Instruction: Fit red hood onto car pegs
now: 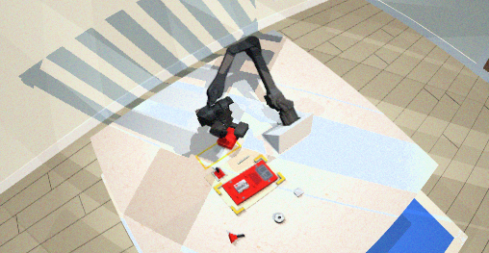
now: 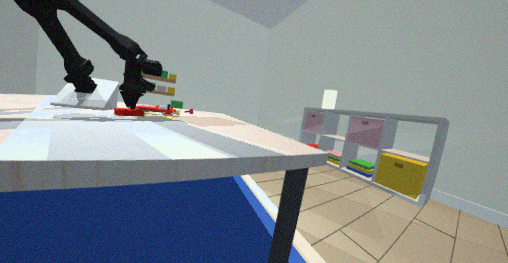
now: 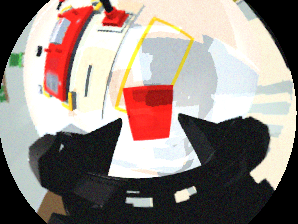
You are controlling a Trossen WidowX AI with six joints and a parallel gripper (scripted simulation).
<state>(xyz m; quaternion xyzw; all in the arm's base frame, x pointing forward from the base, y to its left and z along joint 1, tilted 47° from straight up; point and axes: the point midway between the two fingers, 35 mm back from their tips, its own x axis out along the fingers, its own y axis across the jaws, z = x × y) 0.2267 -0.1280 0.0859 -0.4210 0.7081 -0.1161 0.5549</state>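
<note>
Now: gripper tip 1 cm above the red hood.
</note>
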